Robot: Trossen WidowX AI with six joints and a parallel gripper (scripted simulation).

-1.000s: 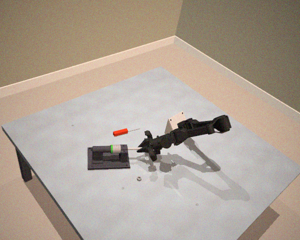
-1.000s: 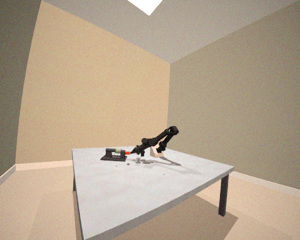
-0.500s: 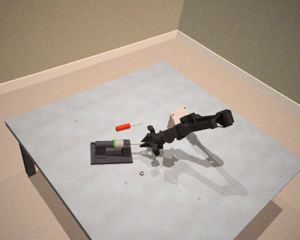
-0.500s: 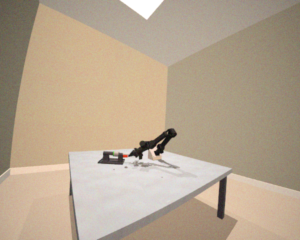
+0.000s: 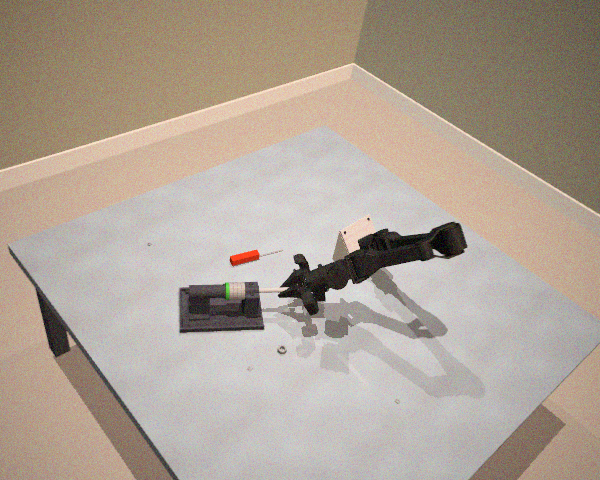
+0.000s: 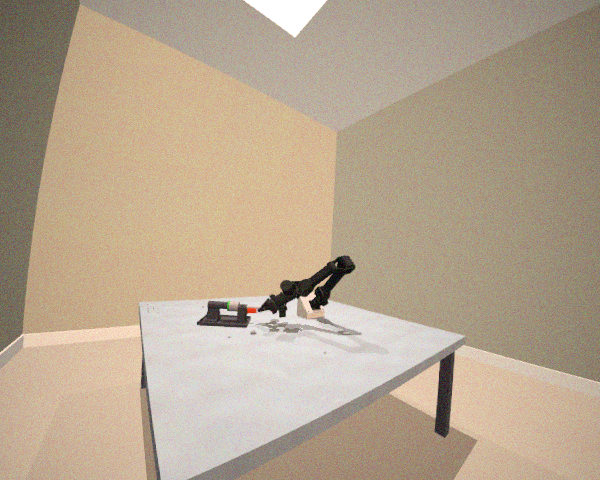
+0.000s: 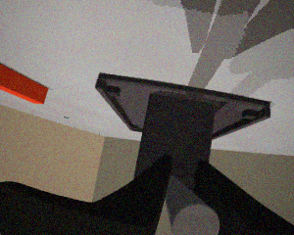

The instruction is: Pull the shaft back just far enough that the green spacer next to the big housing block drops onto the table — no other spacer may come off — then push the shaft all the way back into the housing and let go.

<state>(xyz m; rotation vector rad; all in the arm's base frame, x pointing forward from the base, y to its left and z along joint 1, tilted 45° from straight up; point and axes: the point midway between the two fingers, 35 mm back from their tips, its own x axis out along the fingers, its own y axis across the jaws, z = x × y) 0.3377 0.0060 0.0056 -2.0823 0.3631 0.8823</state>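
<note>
My gripper tip is 40 mm short of the thin grey shaft, 30 mm to the left of it and 20 mm below it. Also, from my gripper tip: green spacer (120 mm ahead, 80 mm to the right, 20 mm above).
</note>
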